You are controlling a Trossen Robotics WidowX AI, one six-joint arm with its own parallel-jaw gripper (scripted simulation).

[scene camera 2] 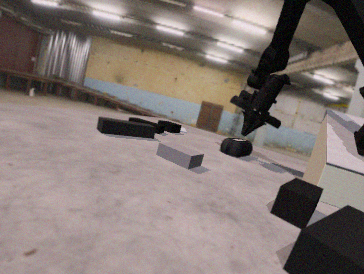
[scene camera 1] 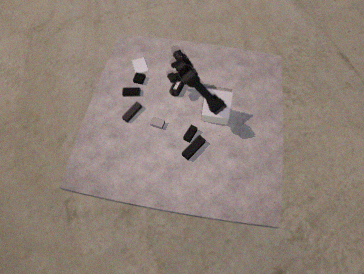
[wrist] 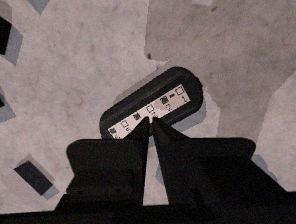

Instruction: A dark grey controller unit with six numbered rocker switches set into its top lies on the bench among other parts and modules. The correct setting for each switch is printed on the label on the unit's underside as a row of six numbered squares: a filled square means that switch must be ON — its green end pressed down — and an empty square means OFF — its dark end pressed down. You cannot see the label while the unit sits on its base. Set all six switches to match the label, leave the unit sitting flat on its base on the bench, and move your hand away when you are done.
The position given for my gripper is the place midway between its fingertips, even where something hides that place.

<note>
My gripper [scene camera 2: 243, 135] is shut, with nothing in its grasp. Further things: a grey block [scene camera 2: 185, 157].
My gripper also shows in the wrist view [wrist: 150, 120].
</note>
